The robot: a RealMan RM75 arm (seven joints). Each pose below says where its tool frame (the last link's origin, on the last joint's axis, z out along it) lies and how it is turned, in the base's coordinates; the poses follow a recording.
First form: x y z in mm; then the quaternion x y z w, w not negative.
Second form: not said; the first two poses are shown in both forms.
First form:
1: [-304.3 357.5 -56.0 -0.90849 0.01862 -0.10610 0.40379]
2: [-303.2 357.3 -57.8 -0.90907 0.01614 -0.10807 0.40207]
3: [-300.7 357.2 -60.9 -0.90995 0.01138 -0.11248 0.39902]
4: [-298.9 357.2 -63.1 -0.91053 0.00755 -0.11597 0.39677]
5: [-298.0 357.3 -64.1 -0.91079 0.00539 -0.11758 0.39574]
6: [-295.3 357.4 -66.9 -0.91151 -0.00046 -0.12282 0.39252]
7: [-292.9 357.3 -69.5 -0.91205 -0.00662 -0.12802 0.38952]
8: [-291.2 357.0 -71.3 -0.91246 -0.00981 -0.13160 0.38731]
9: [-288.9 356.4 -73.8 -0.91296 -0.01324 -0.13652 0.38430]
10: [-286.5 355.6 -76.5 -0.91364 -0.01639 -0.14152 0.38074]
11: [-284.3 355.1 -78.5 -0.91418 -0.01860 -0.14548 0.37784]
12: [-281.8 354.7 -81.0 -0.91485 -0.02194 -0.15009 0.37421]
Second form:
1:
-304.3 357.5 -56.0
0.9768 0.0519 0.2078
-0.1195 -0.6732 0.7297
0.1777 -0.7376 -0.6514

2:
-303.2 357.3 -57.8
0.9761 0.0576 0.2095
-0.1162 -0.6762 0.7275
0.1835 -0.7345 -0.6533

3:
-300.7 357.2 -60.9
0.9744 0.0691 0.2138
-0.1105 -0.6813 0.7236
0.1956 -0.7287 -0.6563

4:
-298.9 357.2 -63.1
0.9730 0.0783 0.2172
-0.1058 -0.6850 0.7208
0.2052 -0.7243 -0.6582

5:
-298.0 357.3 -64.1
0.9723 0.0832 0.2184
-0.1029 -0.6867 0.7196
0.2099 -0.7221 -0.6591

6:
-295.3 357.4 -66.9
0.9698 0.0973 0.2235
-0.0956 -0.6919 0.7157
0.2243 -0.7155 -0.6617

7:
-292.9 357.3 -69.5
0.9671 0.1118 0.2284
-0.0877 -0.6965 0.7122
0.2387 -0.7088 -0.6638

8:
-291.2 357.0 -71.3
0.9652 0.1198 0.2326
-0.0840 -0.6998 0.7094
0.2478 -0.7042 -0.6653

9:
-288.9 356.4 -73.8
0.9624 0.1291 0.2391
-0.0808 -0.7043 0.7053
0.2595 -0.6981 -0.6674

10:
-286.5 355.6 -76.5
0.9594 0.1377 0.2461
-0.0778 -0.7095 0.7004
0.2711 -0.6911 -0.6700

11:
-284.3 355.1 -78.5
0.9570 0.1439 0.2519
-0.0759 -0.7138 0.6962
0.2800 -0.6854 -0.6721

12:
-281.8 354.7 -81.0
0.9540 0.1525 0.2582
-0.0722 -0.7190 0.6913
0.2910 -0.6781 -0.6749

